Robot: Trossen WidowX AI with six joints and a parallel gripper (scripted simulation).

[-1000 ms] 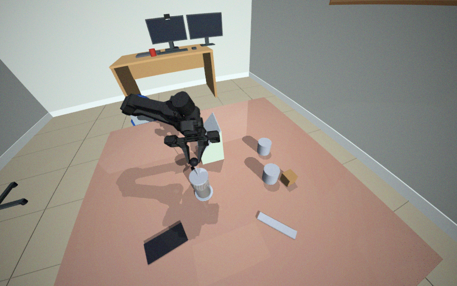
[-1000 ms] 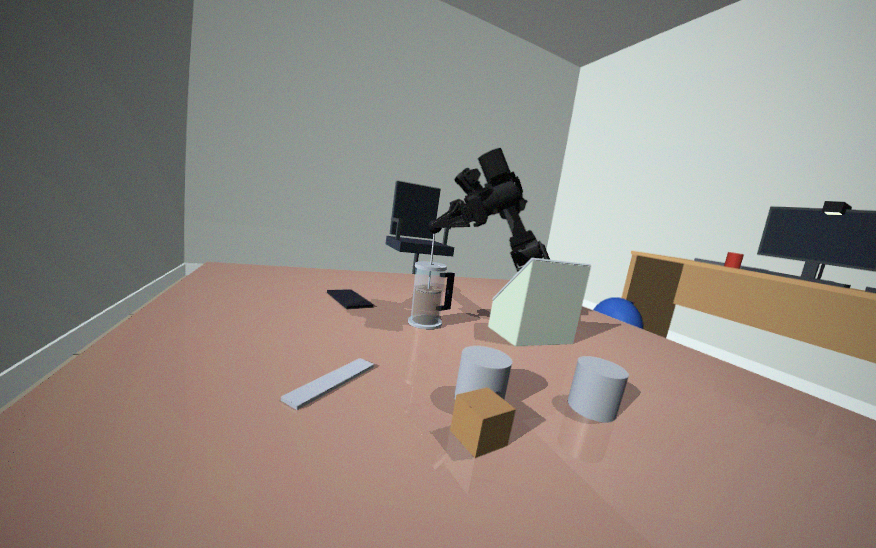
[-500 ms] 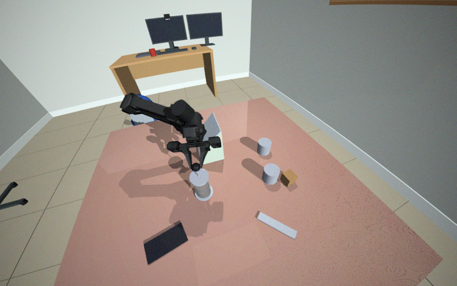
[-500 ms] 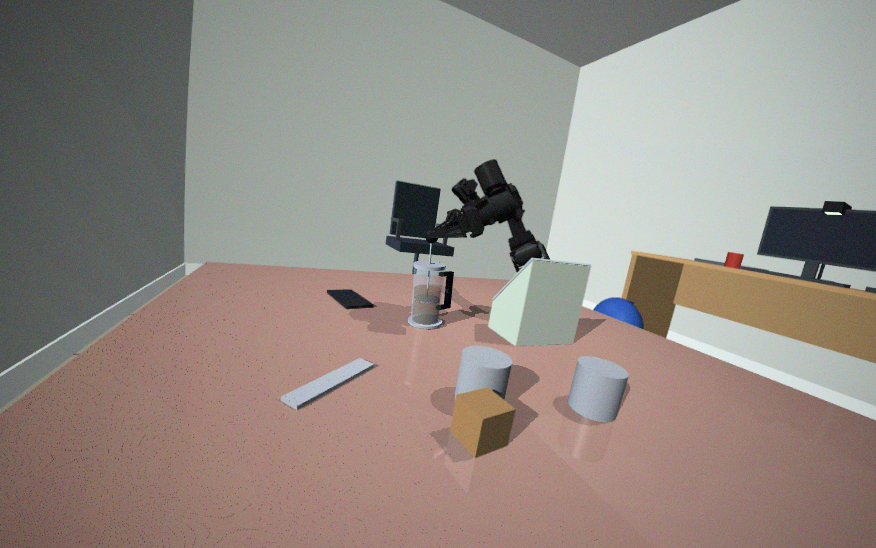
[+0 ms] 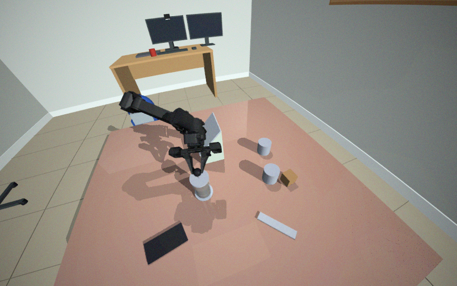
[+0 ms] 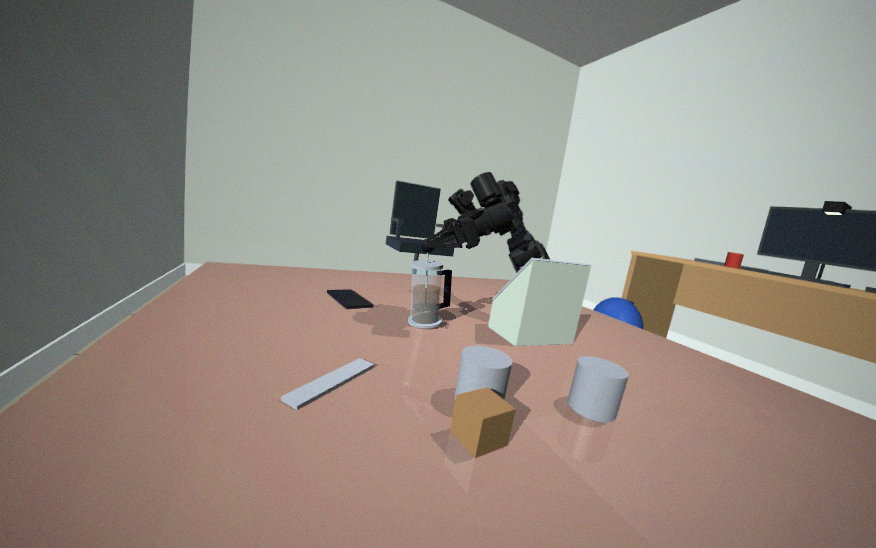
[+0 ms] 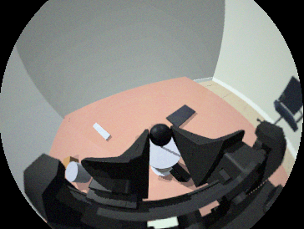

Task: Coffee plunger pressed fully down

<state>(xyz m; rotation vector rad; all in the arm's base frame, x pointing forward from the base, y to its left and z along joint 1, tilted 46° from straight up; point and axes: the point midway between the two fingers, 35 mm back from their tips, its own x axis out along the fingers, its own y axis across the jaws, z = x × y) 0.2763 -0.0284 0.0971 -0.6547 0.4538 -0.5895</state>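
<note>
Now: the coffee press 9 cm below my gripper tip and 3 cm behind it.
</note>
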